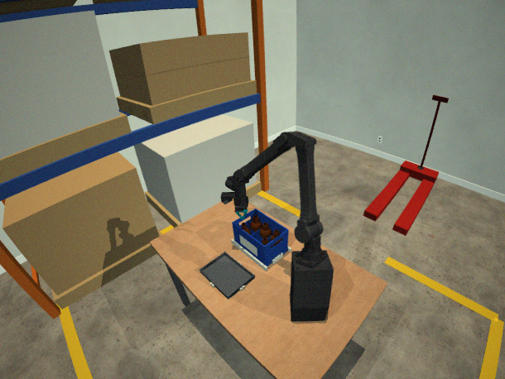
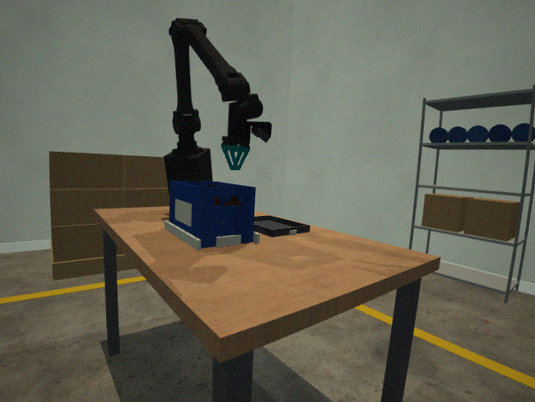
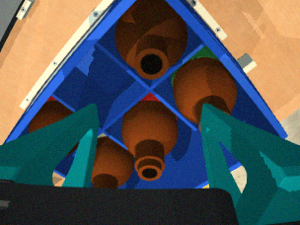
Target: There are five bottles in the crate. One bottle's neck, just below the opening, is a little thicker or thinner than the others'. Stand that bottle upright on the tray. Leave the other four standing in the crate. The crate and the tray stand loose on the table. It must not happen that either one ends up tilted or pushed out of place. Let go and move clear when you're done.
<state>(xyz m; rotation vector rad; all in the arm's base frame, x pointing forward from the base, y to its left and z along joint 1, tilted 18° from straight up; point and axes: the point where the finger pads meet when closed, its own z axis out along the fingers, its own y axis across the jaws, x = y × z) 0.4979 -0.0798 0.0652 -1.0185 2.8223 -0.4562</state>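
The bottle lies 15 cm below my hand. The rest, counted from my hand: crate (9 cm behind, 3 cm to the right, 15 cm below); then dark tray (8 cm behind, 25 cm to the left, 22 cm below).
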